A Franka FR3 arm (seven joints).
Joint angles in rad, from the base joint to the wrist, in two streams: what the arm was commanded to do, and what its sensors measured. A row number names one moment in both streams.
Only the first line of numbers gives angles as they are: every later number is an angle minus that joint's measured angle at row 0.
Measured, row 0:
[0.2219, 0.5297, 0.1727, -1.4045, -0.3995, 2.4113, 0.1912]
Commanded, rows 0 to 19:
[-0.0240, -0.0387, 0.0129, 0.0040, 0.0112, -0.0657, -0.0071]
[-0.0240, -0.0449, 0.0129, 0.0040, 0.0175, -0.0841, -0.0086]
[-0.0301, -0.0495, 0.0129, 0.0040, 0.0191, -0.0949, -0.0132]
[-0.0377, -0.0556, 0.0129, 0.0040, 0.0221, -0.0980, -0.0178]
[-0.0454, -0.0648, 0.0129, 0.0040, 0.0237, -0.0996, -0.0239]
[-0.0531, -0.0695, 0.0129, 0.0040, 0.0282, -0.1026, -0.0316]
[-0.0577, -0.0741, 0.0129, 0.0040, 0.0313, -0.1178, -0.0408]
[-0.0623, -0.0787, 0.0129, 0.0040, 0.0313, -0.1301, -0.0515]
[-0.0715, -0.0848, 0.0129, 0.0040, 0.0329, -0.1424, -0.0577]
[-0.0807, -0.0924, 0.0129, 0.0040, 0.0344, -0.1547, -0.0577]
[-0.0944, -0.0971, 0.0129, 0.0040, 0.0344, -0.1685, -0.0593]
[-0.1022, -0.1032, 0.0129, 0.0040, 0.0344, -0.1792, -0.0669]
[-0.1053, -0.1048, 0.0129, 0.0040, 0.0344, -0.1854, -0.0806]
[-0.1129, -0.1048, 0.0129, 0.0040, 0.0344, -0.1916, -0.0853]
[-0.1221, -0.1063, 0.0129, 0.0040, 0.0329, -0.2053, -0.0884]
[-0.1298, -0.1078, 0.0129, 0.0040, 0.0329, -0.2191, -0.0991]
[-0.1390, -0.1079, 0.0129, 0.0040, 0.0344, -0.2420, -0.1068]
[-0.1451, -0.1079, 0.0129, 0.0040, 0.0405, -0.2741, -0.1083]
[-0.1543, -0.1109, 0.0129, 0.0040, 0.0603, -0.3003, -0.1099]
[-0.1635, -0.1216, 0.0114, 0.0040, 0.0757, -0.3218, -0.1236]
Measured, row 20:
[-0.1282, -0.0937, 0.0003, 0.0089, 0.0182, -0.2547, -0.0687]
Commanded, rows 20 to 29:
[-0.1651, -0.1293, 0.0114, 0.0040, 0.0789, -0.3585, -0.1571]
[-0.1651, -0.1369, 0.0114, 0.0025, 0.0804, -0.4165, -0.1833]
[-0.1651, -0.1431, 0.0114, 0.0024, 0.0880, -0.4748, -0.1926]
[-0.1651, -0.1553, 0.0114, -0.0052, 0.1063, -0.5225, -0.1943]
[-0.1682, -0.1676, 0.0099, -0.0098, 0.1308, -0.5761, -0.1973]
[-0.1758, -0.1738, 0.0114, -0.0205, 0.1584, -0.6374, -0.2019]
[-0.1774, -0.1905, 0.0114, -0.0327, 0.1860, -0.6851, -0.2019]
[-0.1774, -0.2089, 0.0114, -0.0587, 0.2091, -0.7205, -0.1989]
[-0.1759, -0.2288, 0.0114, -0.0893, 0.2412, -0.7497, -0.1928]
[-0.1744, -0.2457, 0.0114, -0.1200, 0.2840, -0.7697, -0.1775]
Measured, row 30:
[-0.1569, -0.1684, 0.0006, -0.0084, 0.1862, -0.7158, -0.1686]
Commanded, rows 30 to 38:
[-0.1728, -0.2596, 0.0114, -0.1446, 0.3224, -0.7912, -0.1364]
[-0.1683, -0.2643, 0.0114, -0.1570, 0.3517, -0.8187, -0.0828]
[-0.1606, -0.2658, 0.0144, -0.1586, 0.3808, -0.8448, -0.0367]
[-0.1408, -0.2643, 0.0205, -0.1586, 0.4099, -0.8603, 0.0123]
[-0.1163, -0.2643, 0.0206, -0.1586, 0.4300, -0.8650, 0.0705]
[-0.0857, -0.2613, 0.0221, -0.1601, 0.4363, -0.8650, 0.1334]
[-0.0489, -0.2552, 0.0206, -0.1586, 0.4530, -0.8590, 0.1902]
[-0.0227, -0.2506, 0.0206, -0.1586, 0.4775, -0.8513, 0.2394]
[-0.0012, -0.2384, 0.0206, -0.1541, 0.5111, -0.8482, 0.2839]
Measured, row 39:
[-0.0675, -0.2332, 0.0204, -0.1312, 0.4356, -0.8585, 0.1413]
